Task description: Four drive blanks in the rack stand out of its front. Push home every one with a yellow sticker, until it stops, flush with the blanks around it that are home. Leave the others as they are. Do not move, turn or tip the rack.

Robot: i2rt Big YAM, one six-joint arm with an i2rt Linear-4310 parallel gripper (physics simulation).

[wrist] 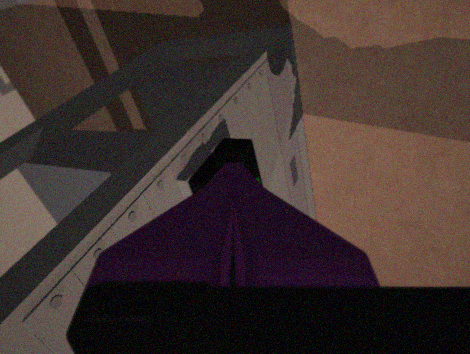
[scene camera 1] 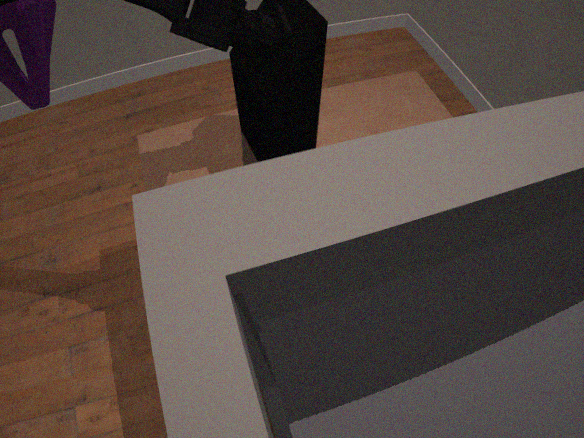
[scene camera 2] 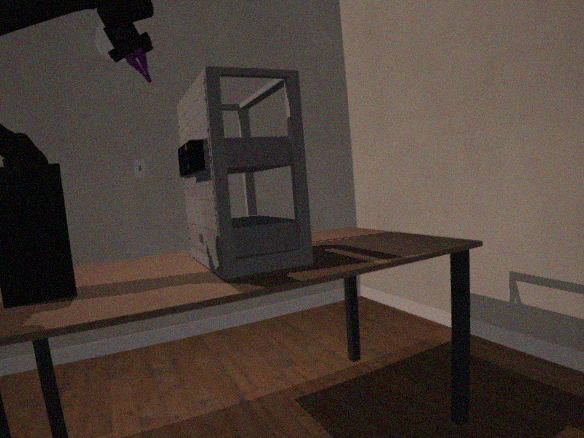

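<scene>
My gripper: visible in scene camera 1 (40, 107), scene camera 2, the wrist view. On my gripper, (wrist: 170, 279) and (scene camera 2: 136, 49): same spot.
</scene>
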